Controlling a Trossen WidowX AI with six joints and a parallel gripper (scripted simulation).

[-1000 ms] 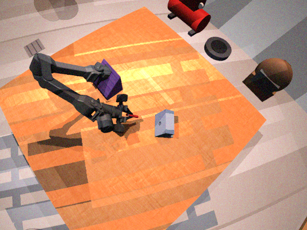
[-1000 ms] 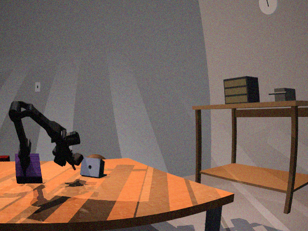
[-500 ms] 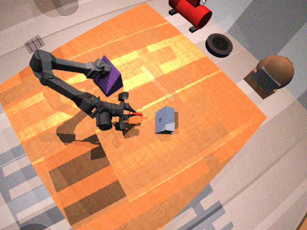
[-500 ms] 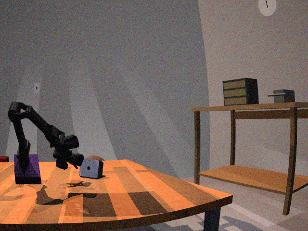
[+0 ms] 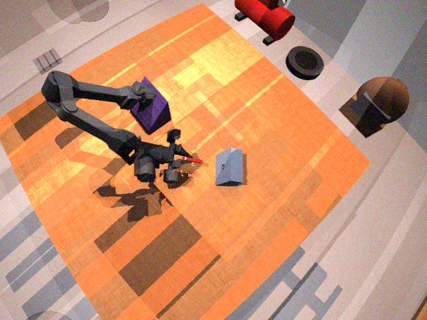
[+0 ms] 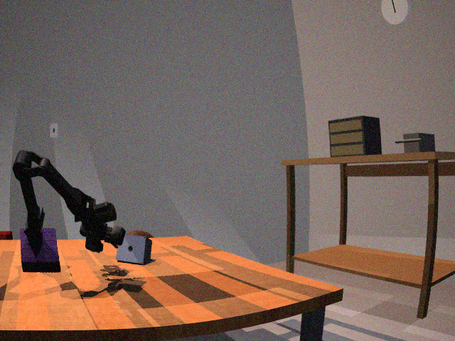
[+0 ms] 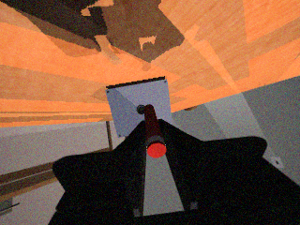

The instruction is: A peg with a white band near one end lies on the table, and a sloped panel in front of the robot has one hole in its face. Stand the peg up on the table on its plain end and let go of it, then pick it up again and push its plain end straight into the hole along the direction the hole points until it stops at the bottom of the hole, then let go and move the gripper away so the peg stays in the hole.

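My gripper tip is 10 cm to the right of the grey-blue sloped panel, 10 cm short of it and 5 cm above it. The rest, counted from my gripper tip: dark red peg 1 cm to the right, 1 cm behind, 1 cm above.
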